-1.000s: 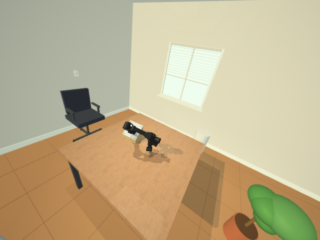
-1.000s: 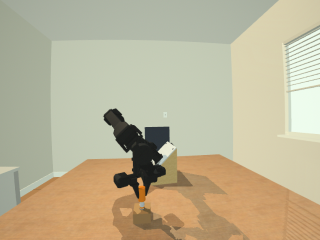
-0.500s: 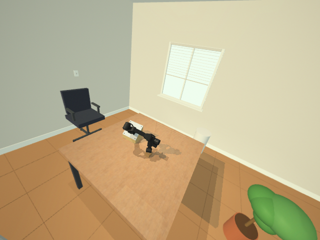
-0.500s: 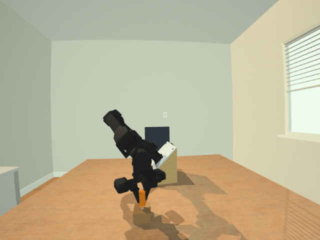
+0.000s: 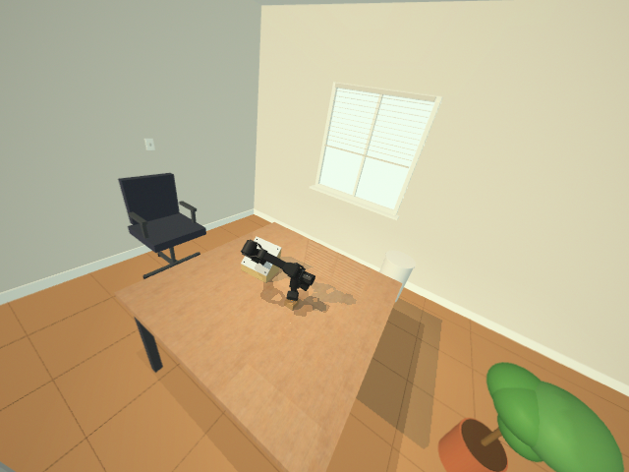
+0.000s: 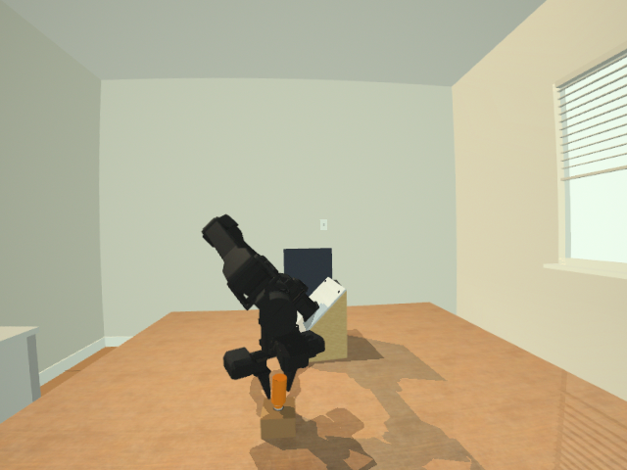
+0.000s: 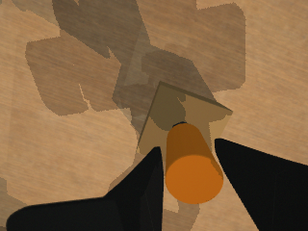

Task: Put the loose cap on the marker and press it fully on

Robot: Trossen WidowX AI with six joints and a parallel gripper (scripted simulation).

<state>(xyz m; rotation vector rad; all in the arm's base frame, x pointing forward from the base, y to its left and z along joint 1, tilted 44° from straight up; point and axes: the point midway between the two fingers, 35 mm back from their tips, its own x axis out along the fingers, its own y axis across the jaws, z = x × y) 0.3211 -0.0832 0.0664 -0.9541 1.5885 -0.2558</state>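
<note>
Now: gripper tip 10 mm below the orange cap. Also, from my gripper tip: holder block 50 mm below.
</note>
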